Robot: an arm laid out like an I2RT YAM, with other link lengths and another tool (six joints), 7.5 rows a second.
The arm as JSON. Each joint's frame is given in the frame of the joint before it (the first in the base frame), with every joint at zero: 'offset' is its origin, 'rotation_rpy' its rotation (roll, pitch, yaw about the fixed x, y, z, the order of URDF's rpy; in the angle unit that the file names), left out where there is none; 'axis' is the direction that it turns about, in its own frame. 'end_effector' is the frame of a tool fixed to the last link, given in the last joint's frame.
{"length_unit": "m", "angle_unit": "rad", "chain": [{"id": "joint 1", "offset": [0.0, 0.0, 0.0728], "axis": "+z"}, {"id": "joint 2", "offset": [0.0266, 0.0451, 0.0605], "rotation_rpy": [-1.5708, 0.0, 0.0], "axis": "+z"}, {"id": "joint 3", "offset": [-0.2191, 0.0, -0.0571], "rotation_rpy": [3.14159, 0.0, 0.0], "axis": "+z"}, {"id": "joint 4", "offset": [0.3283, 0.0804, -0.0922], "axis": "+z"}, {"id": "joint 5", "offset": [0.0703, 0.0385, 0.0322], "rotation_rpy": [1.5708, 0.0, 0.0], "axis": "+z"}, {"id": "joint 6", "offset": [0.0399, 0.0, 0.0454], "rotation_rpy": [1.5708, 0.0, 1.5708], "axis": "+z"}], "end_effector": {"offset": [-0.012, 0.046, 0.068], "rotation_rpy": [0.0, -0.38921, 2.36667]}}
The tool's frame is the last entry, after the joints.
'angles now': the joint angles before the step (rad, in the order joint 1, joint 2, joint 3, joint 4, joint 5, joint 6). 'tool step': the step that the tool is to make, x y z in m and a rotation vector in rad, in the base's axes. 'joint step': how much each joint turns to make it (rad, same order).
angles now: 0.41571, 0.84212, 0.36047, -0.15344, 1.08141, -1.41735
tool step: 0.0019, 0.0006, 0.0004, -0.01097, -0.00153, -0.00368
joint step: 0.00003, 0.01853, 0.00634, 0.02135, 0.00928, -0.01377
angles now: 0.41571, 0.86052, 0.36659, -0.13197, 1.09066, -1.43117
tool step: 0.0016, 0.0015, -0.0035, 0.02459, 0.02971, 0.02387
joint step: -0.00022, 0.00765, 0.01230, -0.04574, -0.04001, 0.02715
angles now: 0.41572, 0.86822, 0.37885, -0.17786, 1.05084, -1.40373
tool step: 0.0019, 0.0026, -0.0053, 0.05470, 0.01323, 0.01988
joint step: 0.00002, 0.01103, 0.01548, -0.04430, -0.05050, 0.05827
